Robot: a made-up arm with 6 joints.
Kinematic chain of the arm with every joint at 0, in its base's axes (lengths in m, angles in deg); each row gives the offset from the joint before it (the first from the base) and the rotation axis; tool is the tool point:
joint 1: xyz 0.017 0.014 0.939 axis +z
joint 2: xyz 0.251 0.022 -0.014 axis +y
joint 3: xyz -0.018 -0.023 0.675 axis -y
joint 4: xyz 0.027 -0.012 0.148 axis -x
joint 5: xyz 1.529 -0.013 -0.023 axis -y
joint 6: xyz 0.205 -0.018 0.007 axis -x
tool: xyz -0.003 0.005 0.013
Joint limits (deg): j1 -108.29..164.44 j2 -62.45..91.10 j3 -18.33..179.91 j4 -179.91..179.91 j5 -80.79..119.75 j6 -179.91..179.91
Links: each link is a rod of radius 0.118 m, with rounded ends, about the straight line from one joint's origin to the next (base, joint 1, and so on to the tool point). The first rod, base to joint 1, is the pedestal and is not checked.
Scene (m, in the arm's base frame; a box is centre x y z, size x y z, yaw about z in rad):
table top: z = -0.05
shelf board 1: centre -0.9 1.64 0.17 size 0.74 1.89 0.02 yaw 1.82
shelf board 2: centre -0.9 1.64 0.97 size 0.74 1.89 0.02 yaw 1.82
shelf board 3: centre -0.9 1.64 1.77 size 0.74 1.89 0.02 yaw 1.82
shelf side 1: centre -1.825 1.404 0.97 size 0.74 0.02 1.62 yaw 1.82
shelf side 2: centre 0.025 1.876 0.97 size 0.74 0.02 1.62 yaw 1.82
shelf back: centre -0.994 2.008 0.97 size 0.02 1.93 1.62 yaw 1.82
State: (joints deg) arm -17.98 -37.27 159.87 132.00 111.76 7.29
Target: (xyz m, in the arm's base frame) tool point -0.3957 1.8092 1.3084
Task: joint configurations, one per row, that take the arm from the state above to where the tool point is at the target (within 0.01 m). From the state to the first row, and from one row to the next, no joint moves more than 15 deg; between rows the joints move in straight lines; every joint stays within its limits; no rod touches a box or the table.
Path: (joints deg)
1: -31.93 -28.58 164.08 135.95 108.33 6.13
2: -45.89 -19.89 168.28 139.89 104.89 4.97
3: -59.84 -11.20 172.49 143.84 101.46 3.81
4: -67.80 -13.58 167.30 137.72 110.60 17.01
5: -75.75 -15.96 162.11 131.60 119.75 30.21
6: -74.74 -27.53 150.96 131.24 108.23 22.80
7: -73.72 -39.09 139.80 130.88 96.71 15.39
8: -72.71 -50.66 128.65 130.52 85.19 7.98

